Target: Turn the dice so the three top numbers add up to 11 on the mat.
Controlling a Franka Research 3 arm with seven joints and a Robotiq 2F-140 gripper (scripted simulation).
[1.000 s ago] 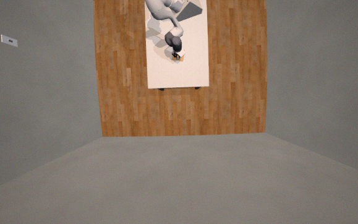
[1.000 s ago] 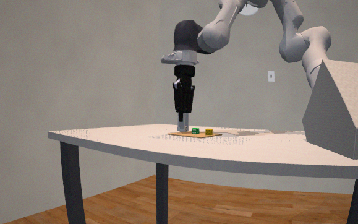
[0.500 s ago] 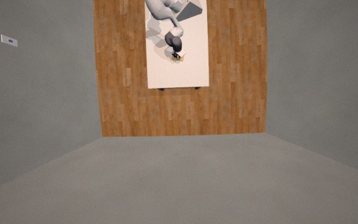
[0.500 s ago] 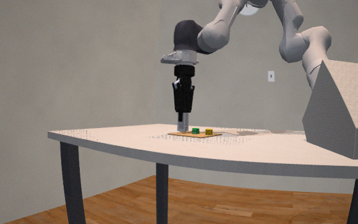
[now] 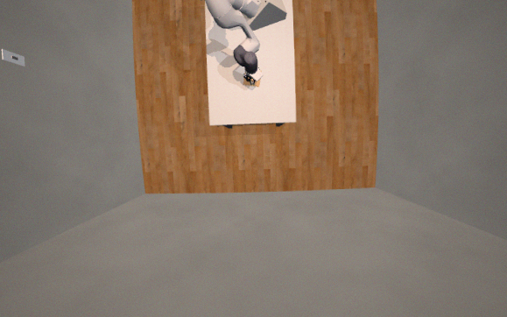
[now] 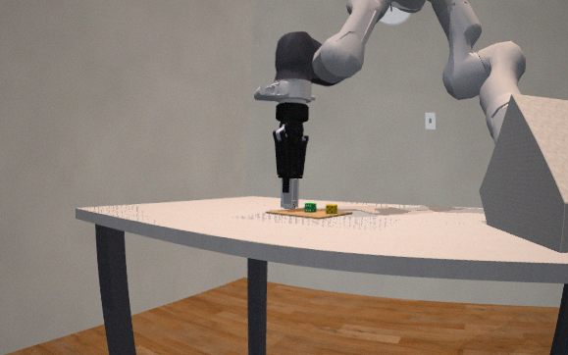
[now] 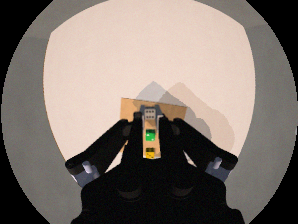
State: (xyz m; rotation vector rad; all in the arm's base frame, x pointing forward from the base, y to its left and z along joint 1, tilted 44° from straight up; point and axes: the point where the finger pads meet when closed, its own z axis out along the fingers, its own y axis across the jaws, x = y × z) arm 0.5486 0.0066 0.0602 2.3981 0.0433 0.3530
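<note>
The white die lies 30 mm below my hand. The rest, counted from my hand: yellow die 100 mm behind, 30 mm below, 10 mm to the left; green die 50 mm behind, 30 mm below; tan mat 50 mm behind, 40 mm below.
</note>
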